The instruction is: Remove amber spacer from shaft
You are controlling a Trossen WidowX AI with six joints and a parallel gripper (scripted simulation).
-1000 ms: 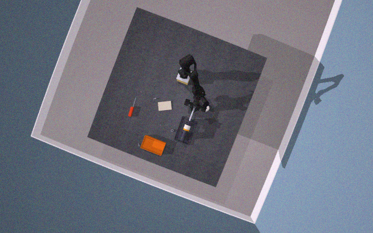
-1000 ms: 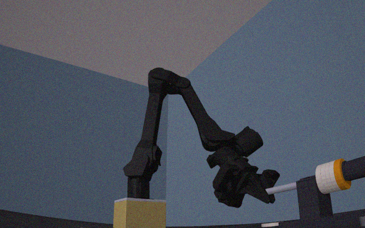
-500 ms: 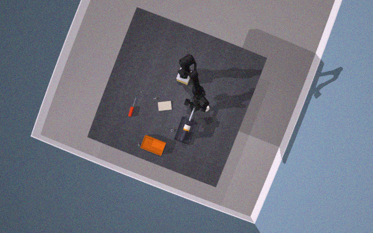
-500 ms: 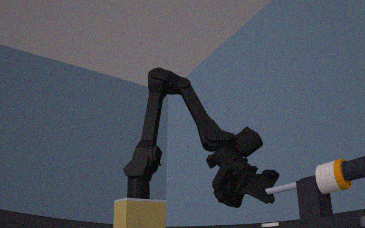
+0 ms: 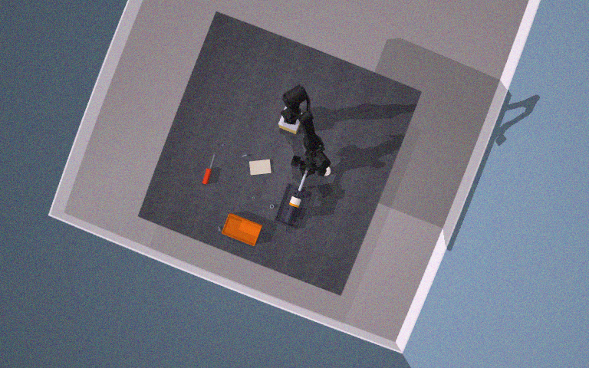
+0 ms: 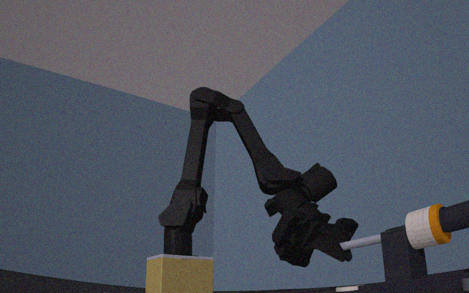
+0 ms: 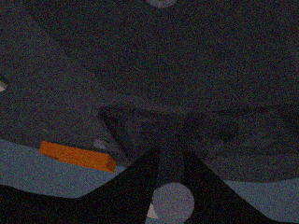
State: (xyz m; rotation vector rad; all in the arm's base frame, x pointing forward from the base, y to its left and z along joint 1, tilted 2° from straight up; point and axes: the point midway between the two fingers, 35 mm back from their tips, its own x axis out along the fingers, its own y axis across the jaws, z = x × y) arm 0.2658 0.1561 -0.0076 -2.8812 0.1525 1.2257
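Right now my gripper tip is 7 cm short of the pale grey shaft, 2 cm below it and 1 cm to the left of it. From my gripper tip the other things lie so: dark support block: 19 cm ahead, 2 cm to the right, 1 cm below; white ring: 11 cm to the left, 7 cm behind, 5 cm below; amber spacer: 16 cm ahead, 2 cm to the right, 2 cm above.
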